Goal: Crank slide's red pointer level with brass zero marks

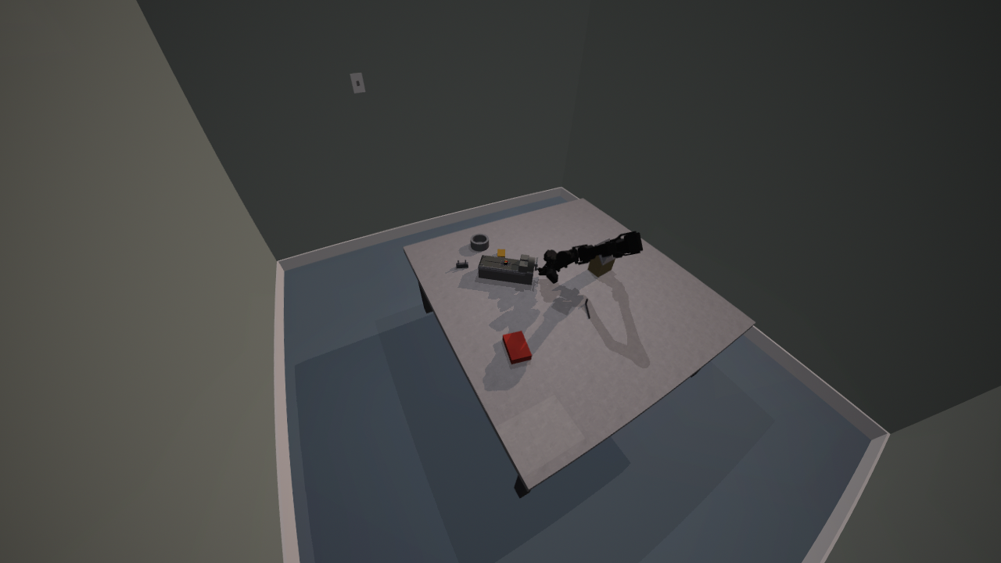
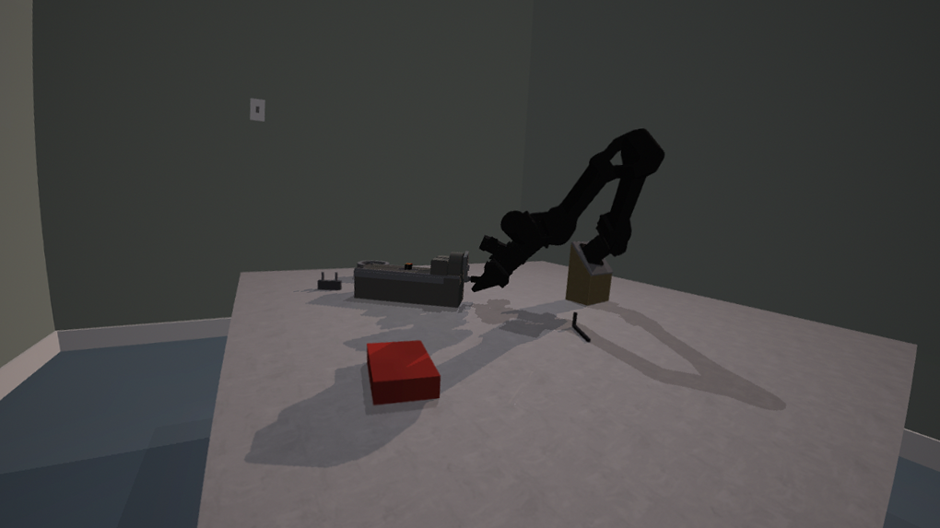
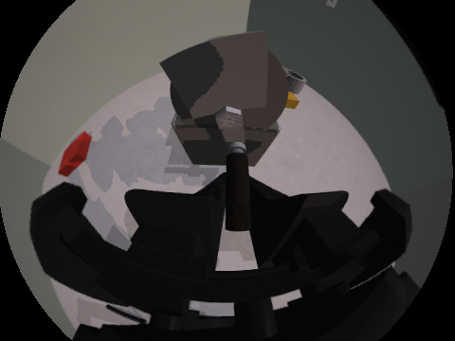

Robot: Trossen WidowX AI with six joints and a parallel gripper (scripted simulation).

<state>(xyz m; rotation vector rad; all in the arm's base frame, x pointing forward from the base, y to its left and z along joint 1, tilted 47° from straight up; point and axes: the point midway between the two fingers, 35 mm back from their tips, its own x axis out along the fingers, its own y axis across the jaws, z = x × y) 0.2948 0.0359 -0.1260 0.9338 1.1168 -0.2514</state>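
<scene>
My gripper tip is now 1 cm past the black crank handle, 1 cm to the right of it and 3 cm below it. Also, from my gripper tip: yellow block 8 cm ahead, 23 cm to the right, 2 cm below; red pointer 13 cm ahead, 9 cm to the right, 5 cm above; black bent key 10 cm behind, 26 cm to the left, 2 cm below.
</scene>
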